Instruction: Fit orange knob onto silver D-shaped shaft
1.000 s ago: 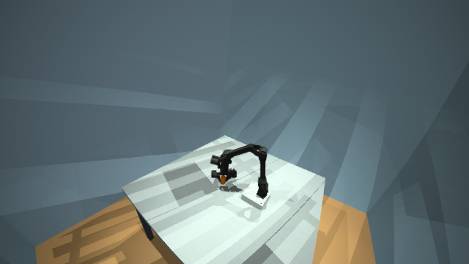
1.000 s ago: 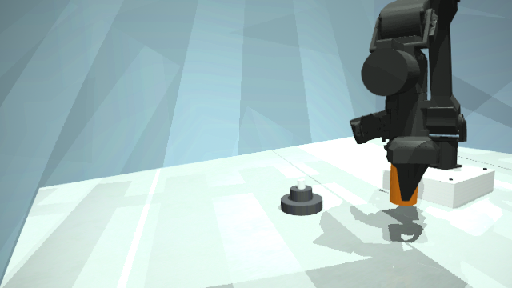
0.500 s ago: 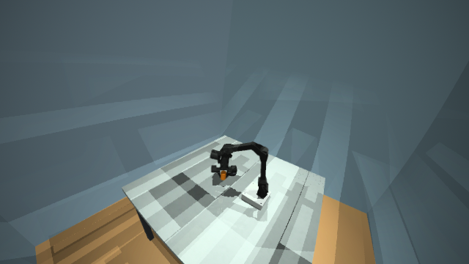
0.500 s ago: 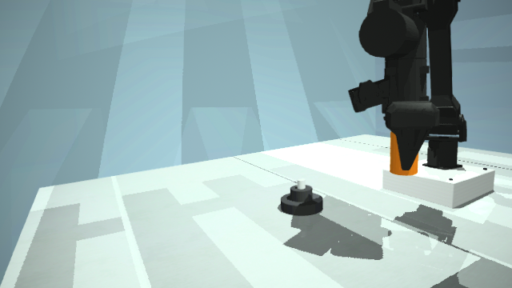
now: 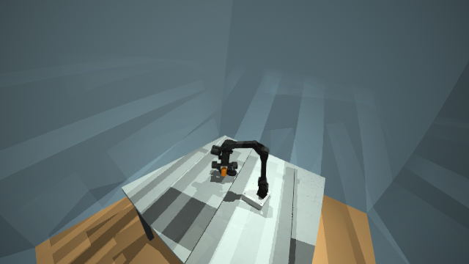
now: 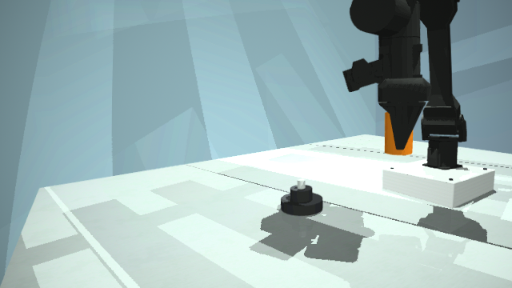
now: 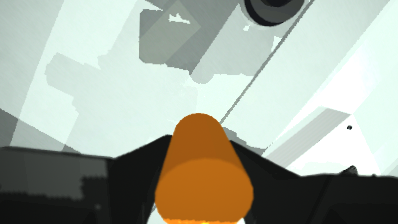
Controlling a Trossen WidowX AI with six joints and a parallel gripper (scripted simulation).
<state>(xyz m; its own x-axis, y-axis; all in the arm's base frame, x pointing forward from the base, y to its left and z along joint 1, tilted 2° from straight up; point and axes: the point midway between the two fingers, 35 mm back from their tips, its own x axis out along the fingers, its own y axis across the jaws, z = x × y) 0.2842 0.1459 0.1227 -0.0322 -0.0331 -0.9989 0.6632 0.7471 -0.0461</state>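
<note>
My gripper tip is 19 cm to the left of the dark round pedestal, 11 cm above it and 7 cm short of it. Also, from my gripper tip: orange knob 4 cm above.
</note>
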